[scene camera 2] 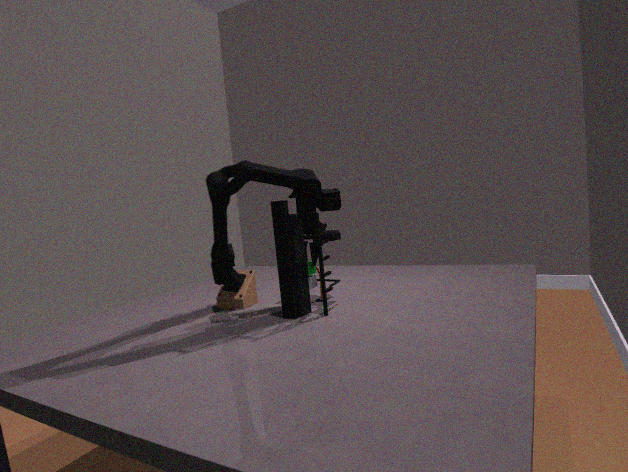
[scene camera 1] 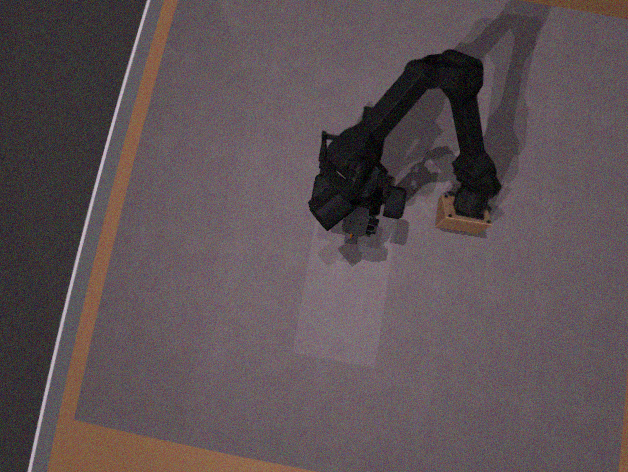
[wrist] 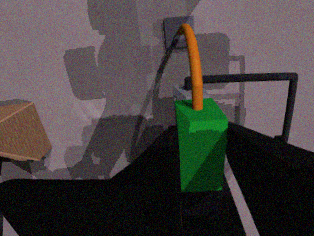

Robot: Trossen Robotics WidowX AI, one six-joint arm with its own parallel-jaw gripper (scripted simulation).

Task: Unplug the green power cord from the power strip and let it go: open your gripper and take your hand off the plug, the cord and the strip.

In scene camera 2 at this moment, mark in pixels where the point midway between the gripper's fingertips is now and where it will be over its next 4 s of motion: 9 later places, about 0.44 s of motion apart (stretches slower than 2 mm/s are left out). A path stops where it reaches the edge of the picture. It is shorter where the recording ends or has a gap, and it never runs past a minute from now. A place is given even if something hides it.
My gripper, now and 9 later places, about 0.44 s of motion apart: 310, 265; 312, 264; 317, 260; 316, 260; 315, 259; 312, 259; 310, 261; 311, 264; 311, 264; 314, 264
